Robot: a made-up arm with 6 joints.
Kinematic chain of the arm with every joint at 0, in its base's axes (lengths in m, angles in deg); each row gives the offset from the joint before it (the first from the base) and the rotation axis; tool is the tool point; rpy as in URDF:
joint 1: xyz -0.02 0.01 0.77 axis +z
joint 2: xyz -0.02 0.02 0 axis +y
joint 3: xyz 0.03 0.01 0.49 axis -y
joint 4: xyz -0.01 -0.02 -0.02 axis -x
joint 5: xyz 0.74 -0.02 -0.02 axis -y
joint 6: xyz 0 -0.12 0.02 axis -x
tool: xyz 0.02 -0.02 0 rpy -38.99 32.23 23.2
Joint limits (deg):
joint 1: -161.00..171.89
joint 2: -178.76..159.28
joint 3: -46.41..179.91
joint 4: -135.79..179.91
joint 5: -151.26..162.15
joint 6: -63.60..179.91
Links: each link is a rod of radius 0.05 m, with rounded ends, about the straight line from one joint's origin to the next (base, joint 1, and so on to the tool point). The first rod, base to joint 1, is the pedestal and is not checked.
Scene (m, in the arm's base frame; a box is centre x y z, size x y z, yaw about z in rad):
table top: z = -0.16
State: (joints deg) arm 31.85 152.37 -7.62 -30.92 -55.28 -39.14
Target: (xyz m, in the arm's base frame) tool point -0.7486 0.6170 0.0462
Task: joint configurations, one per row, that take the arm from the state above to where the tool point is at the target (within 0.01 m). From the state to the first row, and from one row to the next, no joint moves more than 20 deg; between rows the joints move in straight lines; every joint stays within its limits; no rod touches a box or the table.
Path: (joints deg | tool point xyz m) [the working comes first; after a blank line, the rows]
Joints at the target: 145.94 103.69 64.78 -37.46 -52.81 -37.43
Straight joint move there: touches the table top.

1: 49.36 139.12 -8.29 -35.09 -55.77 -39.57 | -0.2219 -0.3765 0.0919
2: 66.86 125.87 -8.96 -39.26 -56.26 -40.00 | -0.0433 -0.2726 0.0300
3: 84.36 112.62 -9.63 -43.44 -56.75 -40.43 | 0.0494 -0.1025 0.0026
4: 101.87 99.37 -10.30 -47.61 -57.24 -40.86 | 0.0364 0.0827 0.0104
5: 119.38 86.12 -10.97 -51.78 -57.73 -41.30 | -0.0747 0.2290 0.0525
6: 136.88 72.86 -11.64 -55.95 -58.22 -41.73 | -0.2509 0.2934 0.1269
7: 154.38 59.61 -12.31 -60.12 -58.71 -42.16 | -0.4425 0.2547 0.2298
8: 171.89 46.36 -12.98 -64.30 -59.20 -42.59 | -0.5962 0.1190 0.3561
9: 165.40 60.69 6.46 -57.59 -57.60 -41.30 | -0.7068 0.2354 0.2795
10: 158.91 75.03 25.90 -50.88 -56.01 -40.01 | -0.7701 0.3665 0.1972
11: 152.43 89.36 45.34 -44.17 -54.41 -38.72 | -0.7836 0.4982 0.1171
12: 145.94 103.69 64.78 -37.46 -52.81 -37.43 | -0.7487 0.6170 0.0463

